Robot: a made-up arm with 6 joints. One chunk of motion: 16 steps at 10 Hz.
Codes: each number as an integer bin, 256 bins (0 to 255) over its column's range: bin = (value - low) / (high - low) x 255, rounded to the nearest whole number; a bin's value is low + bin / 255 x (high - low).
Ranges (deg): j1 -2.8..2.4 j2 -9.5..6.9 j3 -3.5..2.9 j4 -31.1..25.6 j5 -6.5..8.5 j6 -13..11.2
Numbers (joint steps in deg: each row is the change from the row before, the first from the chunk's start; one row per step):
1: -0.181 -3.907 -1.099 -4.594 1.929 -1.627
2: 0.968 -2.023 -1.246 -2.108 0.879 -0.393
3: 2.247 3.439 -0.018 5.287 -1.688 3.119
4: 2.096 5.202 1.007 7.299 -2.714 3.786
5: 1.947 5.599 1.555 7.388 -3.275 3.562
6: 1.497 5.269 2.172 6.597 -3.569 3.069
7: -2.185 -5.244 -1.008 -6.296 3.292 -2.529
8: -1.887 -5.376 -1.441 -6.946 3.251 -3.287
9: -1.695 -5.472 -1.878 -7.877 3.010 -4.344
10: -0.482 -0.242 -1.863 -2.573 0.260 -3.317
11: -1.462 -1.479 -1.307 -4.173 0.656 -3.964
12: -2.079 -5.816 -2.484 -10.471 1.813 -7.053
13: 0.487 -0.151 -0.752 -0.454 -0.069 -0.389
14: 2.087 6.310 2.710 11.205 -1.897 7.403
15: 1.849 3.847 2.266 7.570 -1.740 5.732
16: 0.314 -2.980 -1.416 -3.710 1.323 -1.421
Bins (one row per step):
1: 128 87 96 119 143 120
2: 185 116 90 130 125 133
3: 247 201 139 164 82 170
4: 240 229 180 173 64 177
5: 233 235 201 173 55 175
6: 211 230 226 170 50 169
7: 30 66 99 112 166 110
8: 45 64 82 109 166 102
9: 54 63 65 104 162 91
10: 114 144 65 128 115 102
11: 66 125 87 121 122 95
12: 35 57 40 93 141 63
13: 161 145 109 138 109 133
14: 240 246 247 190 78 215
15: 228 208 230 174 81 197
16: 153 101 83 123 133 122

